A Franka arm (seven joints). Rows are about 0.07 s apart.
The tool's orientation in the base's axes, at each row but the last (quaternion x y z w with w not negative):
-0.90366, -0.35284, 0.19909, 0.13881
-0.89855, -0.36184, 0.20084, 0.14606
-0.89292, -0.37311, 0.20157, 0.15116
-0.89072, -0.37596, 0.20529, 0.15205
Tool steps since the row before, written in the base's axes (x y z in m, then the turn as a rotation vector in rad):
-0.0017, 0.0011, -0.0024, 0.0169, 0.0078, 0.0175
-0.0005, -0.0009, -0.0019, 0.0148, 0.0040, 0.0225
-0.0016, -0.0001, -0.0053, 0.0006, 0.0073, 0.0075
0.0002, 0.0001, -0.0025, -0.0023, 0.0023, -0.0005
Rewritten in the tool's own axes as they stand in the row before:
0.0002, -0.0008, 0.0030, 0.0122, -0.0026, -0.0223
-0.0005, 0.0011, 0.0018, 0.0068, -0.0032, -0.0262
0.0002, 0.0013, 0.0054, 0.0038, -0.0077, -0.0060
0.0008, 0.0011, 0.0021, 0.0004, -0.0027, 0.0018

